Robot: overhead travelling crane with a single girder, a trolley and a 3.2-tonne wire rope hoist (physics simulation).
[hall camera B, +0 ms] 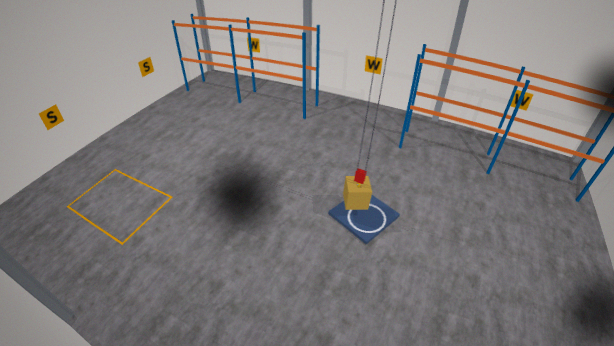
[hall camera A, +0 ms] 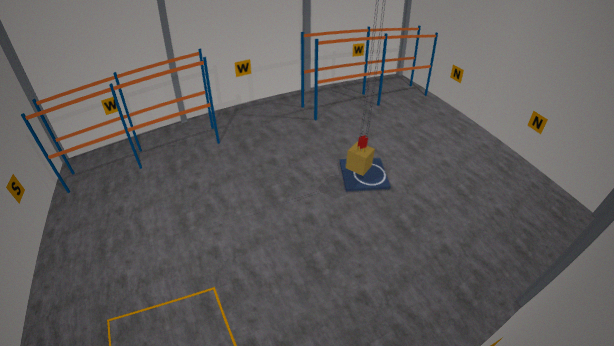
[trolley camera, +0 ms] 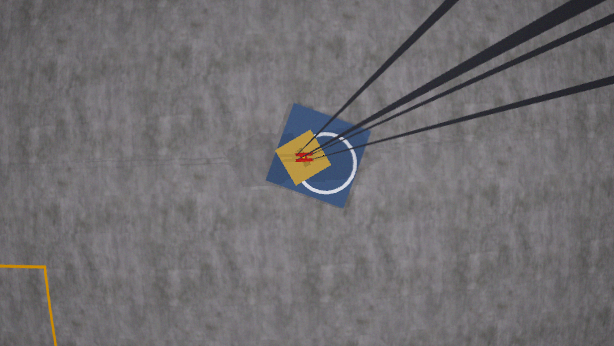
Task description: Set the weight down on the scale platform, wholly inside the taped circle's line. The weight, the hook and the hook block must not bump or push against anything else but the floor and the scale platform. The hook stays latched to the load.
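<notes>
The yellow weight [hall camera A: 359, 162] [hall camera B: 357, 196] [trolley camera: 295, 172] hangs upright from the red hook block [hall camera A: 363, 142] [hall camera B: 360, 176] [trolley camera: 304, 157]. The hook under the block is small and partly hidden; it holds the weight. The weight appears a little above the blue scale platform [hall camera A: 351, 185] [hall camera B: 366, 237] [trolley camera: 300, 117], with a shadow left of the platform in the trolley view. There the weight covers the left part of the white taped circle [hall camera A: 385, 175] [hall camera B: 367, 232] [trolley camera: 356, 162] and reaches outside its line, with one corner at the platform's left edge. It is turned relative to the platform.
A blue and orange rack [hall camera A: 316, 90] [hall camera B: 509, 125] stands behind the platform near the W wall. Another such rack [hall camera A: 215, 125] [hall camera B: 304, 95] stands farther along that wall. A yellow floor outline [hall camera A: 161, 304] [hall camera B: 95, 225] [trolley camera: 50, 306] lies away from the platform. Dark blurs cover parts of hall camera B.
</notes>
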